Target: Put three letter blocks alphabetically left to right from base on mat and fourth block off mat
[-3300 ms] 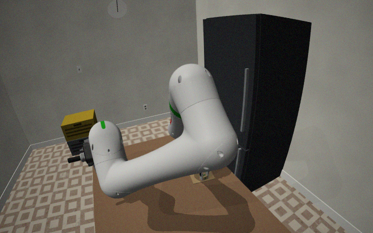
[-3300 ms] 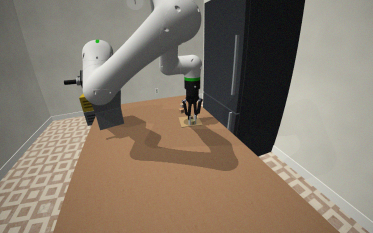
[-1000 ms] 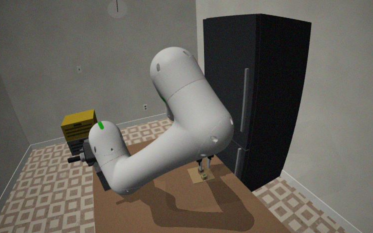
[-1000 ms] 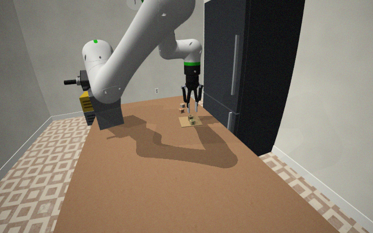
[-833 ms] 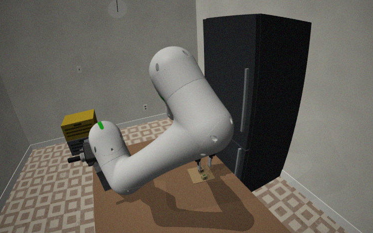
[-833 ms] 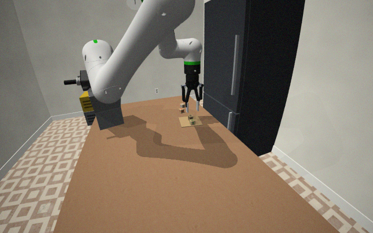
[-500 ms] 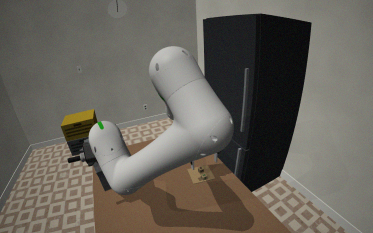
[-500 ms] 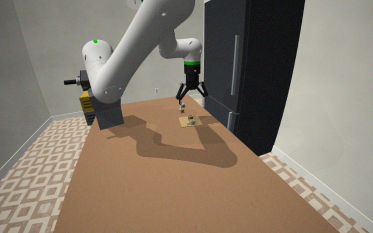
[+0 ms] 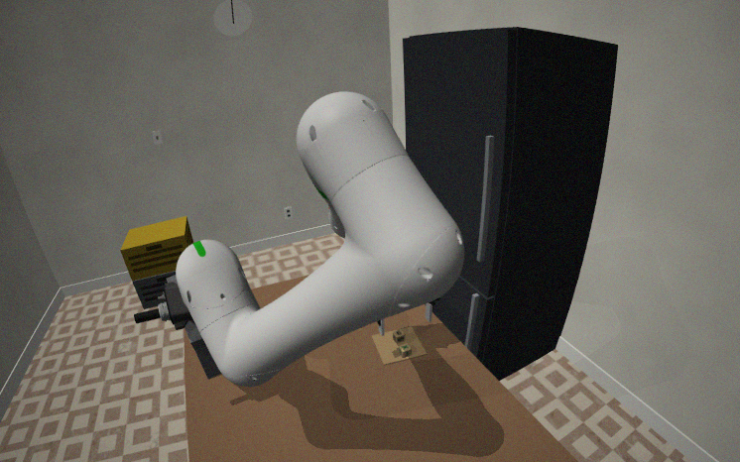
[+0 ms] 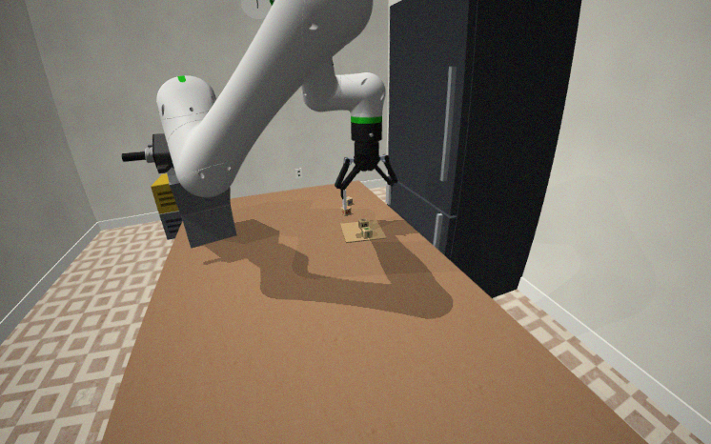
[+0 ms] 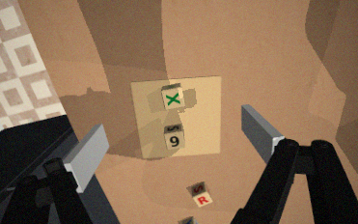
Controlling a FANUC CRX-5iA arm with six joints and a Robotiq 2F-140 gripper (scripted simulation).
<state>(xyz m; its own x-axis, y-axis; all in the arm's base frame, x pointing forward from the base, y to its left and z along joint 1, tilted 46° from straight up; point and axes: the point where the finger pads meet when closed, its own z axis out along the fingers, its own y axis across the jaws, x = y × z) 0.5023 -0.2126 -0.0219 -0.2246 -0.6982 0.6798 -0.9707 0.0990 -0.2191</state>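
Right now the block marked 9 is 110 mm below my hand, 60 mm to the left of it and 20 mm ahead of it. From my hand the other things lie so: R block 200 mm to the left, 110 mm below, 20 mm ahead; then tan mat 130 mm below, 50 mm to the left, 10 mm ahead; then X block 110 mm below.
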